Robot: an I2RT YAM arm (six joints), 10 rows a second.
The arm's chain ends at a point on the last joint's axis. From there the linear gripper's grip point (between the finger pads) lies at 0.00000 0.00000 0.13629 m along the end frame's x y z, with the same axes.
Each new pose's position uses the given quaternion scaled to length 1; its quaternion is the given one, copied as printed.
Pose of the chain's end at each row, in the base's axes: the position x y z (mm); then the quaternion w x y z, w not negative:
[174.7 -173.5 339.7 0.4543 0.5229 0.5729 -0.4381]
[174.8 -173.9 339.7 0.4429 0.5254 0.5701 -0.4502]
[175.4 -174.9 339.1 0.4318 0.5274 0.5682 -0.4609]
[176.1 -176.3 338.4 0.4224 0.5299 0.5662 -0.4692]
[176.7 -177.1 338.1 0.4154 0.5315 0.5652 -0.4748]
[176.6 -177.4 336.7 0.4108 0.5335 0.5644 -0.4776]
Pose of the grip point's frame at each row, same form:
[183.2 -306.7 312.0 0.4543 0.5229 0.5729 -0.4381]
[179.2 -307.3 312.1 0.4429 0.5254 0.5701 -0.4502]
[176.0 -308.4 311.5 0.4318 0.5274 0.5682 -0.4609]
[173.5 -309.7 310.8 0.4224 0.5299 0.5662 -0.4692]
[171.9 -310.4 310.3 0.4154 0.5315 0.5652 -0.4748]
[170.3 -310.6 308.6 0.4108 0.5335 0.5644 -0.4776]

